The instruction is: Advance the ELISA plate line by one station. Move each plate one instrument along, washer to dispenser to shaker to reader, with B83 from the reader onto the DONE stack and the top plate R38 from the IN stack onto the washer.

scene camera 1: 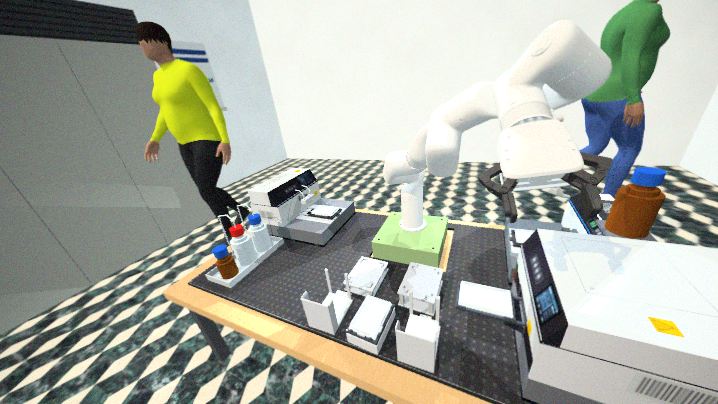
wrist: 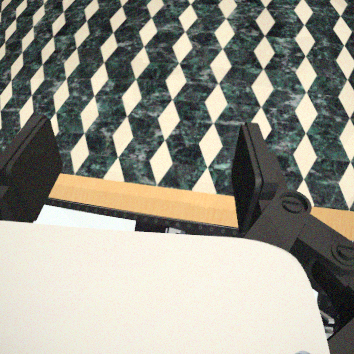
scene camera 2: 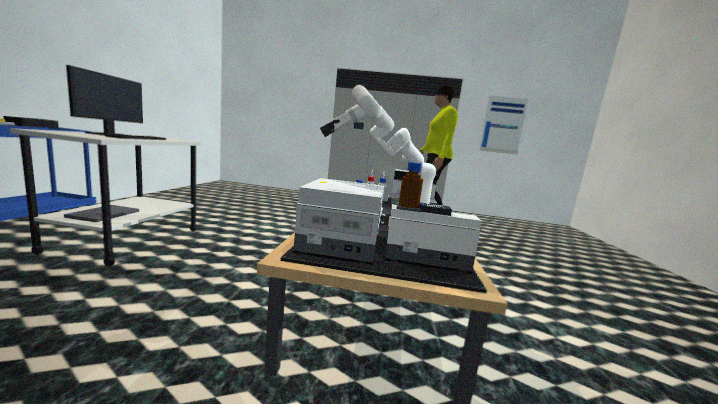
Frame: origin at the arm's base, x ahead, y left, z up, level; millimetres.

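Where they show: gripper, fingertip midpoint: [scene camera 1: 551,217] [wrist: 143,143] [scene camera 2: 322,132]; arm's base, link origin: [scene camera 1: 412,224].
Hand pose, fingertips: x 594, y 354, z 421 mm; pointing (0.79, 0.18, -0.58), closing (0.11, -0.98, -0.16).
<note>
Things, the pixels of their centre, and the offset from my fingertips. "spot": a spot on its surface instead.
- tubed instrument, body centre: [scene camera 1: 304,202] [scene camera 2: 414,189] dx -577, dy -959, dz -361 mm
- large white instrument, body centre: [scene camera 1: 627,326] [scene camera 2: 343,215] dx -194, dy +235, dz -361 mm
- bottle tray, surface spot: [scene camera 1: 244,271] spot: dx -120, dy -972, dz -473 mm
- brown bottle, surface spot: [scene camera 1: 634,211] spot: dx -434, dy +281, dz -185 mm
- rear instrument, body centre: [scene camera 1: 569,215] [scene camera 2: 431,210] dx -582, dy +199, dz -290 mm
My gripper [scene camera 1: 554,212] [scene camera 2: 328,128] [wrist: 143,143] is open and empty, raised high beside the instruments at the right of scene camera 1. A white plate [scene camera 1: 325,211] lies on the grey deck of the tubed instrument [scene camera 1: 286,193] at the back left. Another white plate [scene camera 1: 486,298] lies flat at the front of the large white instrument [scene camera 1: 627,281]. A white plate [scene camera 1: 372,317] sits on a low block at the front, between two upright white holders [scene camera 1: 319,312] [scene camera 1: 417,344]. Plate labels are unreadable, so I cannot tell which is R38 or B83.
Two low blocks [scene camera 1: 368,275] [scene camera 1: 421,283] stand before the green base [scene camera 1: 409,240]. A bottle tray [scene camera 1: 244,271] stands at the left. A brown bottle [scene camera 1: 634,211] [scene camera 2: 410,189] stands on the rear instrument [scene camera 2: 434,228]. Two people stand beyond the table.
</note>
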